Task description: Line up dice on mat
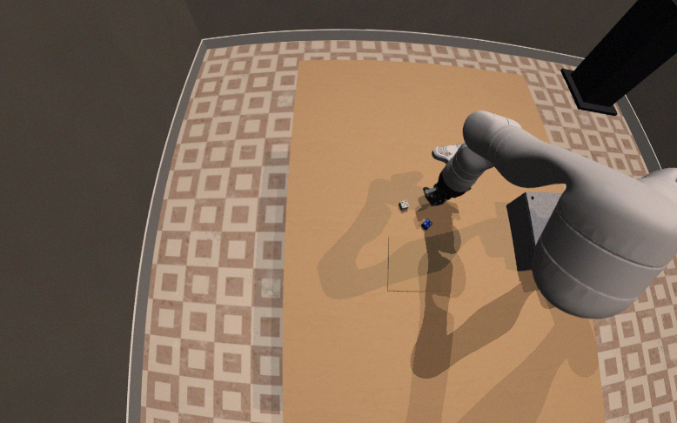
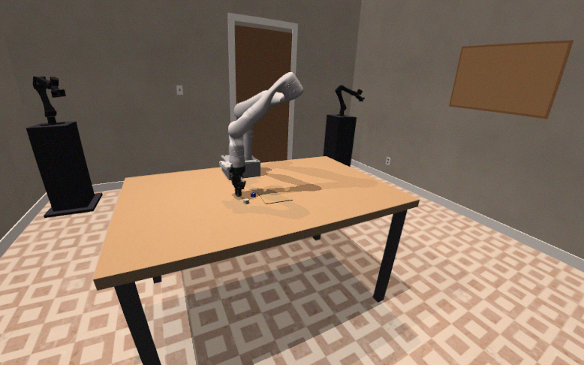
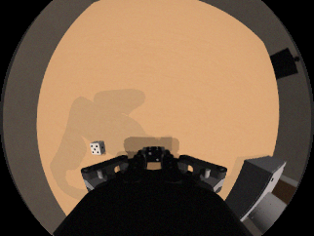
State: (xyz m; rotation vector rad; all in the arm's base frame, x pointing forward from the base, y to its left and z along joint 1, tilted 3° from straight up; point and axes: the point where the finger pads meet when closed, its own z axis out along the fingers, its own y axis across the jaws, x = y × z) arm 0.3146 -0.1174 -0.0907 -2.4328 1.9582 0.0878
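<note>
Right now my hand is 170 mm to the right of the mat, 70 mm short of it and 20 mm above it. Round my hand: blue die (70 mm to the left, 40 mm ahead, 10 mm below); then black die (10 mm below); then white die (90 mm ahead, 10 mm to the left, 10 mm below).
</note>
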